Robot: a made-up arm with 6 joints.
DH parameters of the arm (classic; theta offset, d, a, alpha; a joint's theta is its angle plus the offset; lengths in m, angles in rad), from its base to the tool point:
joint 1: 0 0.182 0 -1.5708
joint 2: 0.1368 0 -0.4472 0
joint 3: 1.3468 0 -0.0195 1.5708
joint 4: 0 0.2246 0 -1.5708
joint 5: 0 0 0.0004 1.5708
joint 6: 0 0.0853 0 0
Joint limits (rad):
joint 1: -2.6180..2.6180
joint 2: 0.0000..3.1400
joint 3: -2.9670..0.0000
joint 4: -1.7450..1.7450
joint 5: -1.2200..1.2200
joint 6: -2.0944..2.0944
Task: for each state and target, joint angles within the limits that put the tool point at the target. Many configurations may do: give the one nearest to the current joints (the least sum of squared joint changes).
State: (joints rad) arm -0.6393 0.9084 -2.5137 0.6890 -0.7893 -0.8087
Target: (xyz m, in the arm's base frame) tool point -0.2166 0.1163 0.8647
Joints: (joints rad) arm -0.6715 0.9602 -2.3350 0.7275 -0.8846 -0.8087
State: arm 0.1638 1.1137 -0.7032 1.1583 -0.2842 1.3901
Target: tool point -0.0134 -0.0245 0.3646
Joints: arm 0.1401 0.7823 -0.0079 1.2164 -0.2883 1.3901
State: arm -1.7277 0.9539 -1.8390 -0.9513 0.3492 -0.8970
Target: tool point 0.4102 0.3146 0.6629
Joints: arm -2.5146 0.3132 -2.1454 -0.9502 0.2001 -0.8970
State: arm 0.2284 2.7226 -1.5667 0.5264 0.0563 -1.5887
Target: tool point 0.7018 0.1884 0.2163
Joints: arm 0.2676 2.7221 -2.2544 0.5156 -0.0975 -1.5887
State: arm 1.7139 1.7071 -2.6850 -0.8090 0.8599 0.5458
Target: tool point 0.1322 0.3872 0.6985
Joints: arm 1.3739 1.8049 -2.2431 -0.7719 1.1296 0.5458
